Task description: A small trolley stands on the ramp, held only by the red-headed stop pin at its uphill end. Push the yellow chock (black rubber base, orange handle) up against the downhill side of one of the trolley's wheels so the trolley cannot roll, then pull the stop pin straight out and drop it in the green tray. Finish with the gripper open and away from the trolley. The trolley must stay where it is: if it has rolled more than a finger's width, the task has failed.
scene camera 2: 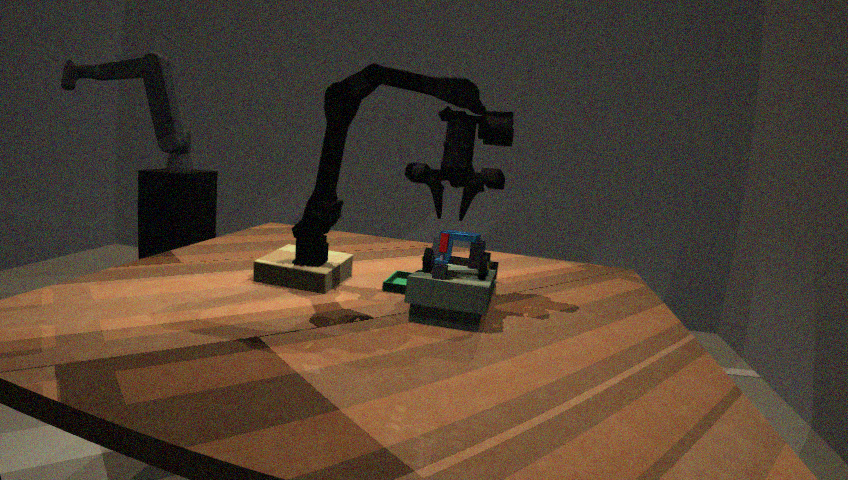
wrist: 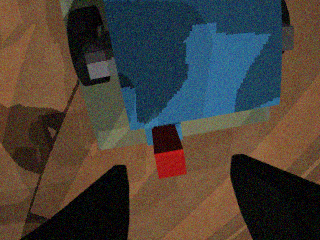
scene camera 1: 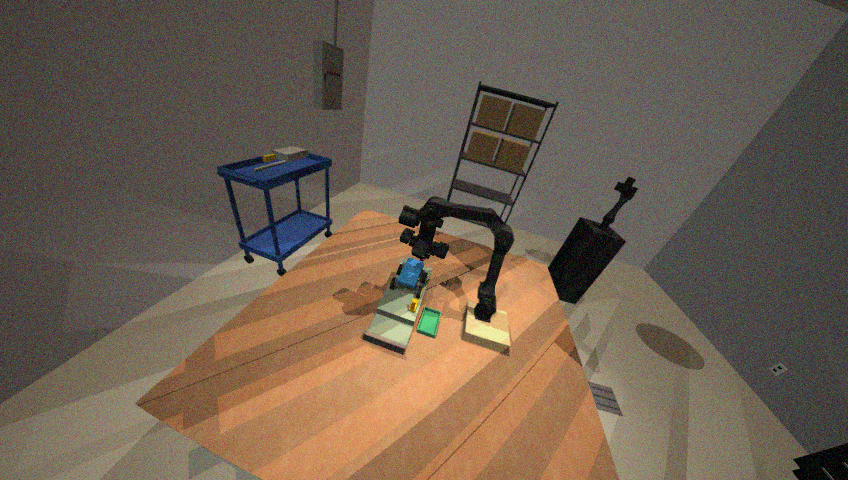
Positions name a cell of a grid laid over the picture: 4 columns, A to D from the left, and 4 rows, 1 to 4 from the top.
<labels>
My gripper shows in scene camera 2 (C2), in the wrist view (C3) and in scene camera 1 (B3). A blue trolley shows in scene camera 2 (C3), in the wrist view (C2) and in scene camera 1 (B3).
</labels>
